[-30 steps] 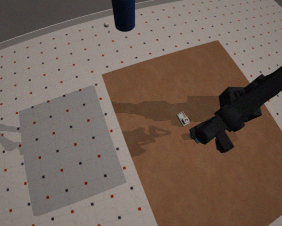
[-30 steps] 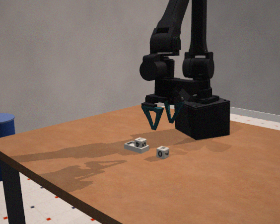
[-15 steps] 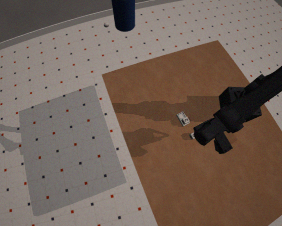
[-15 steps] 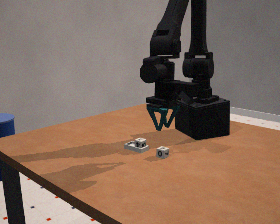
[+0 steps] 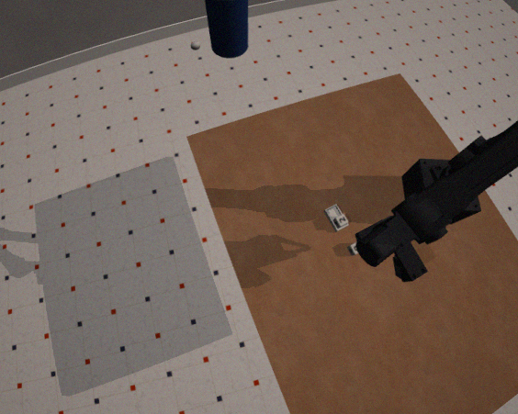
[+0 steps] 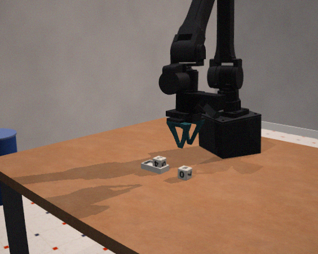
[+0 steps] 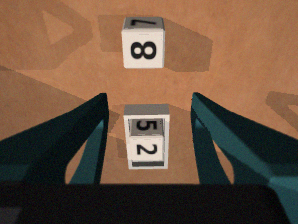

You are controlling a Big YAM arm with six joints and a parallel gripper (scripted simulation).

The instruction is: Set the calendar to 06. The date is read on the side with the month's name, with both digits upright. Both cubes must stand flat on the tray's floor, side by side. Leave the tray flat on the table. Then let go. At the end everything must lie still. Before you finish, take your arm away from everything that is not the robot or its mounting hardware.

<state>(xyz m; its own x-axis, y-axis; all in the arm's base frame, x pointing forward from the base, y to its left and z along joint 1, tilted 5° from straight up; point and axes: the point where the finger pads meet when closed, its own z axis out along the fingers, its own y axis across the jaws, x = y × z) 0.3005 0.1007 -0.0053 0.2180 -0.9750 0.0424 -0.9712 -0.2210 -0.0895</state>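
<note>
Right now my hand is 90 mm above the white digit cube. Round my hand: white tray: 100 mm to the right, 90 mm below, 20 mm ahead.
</note>
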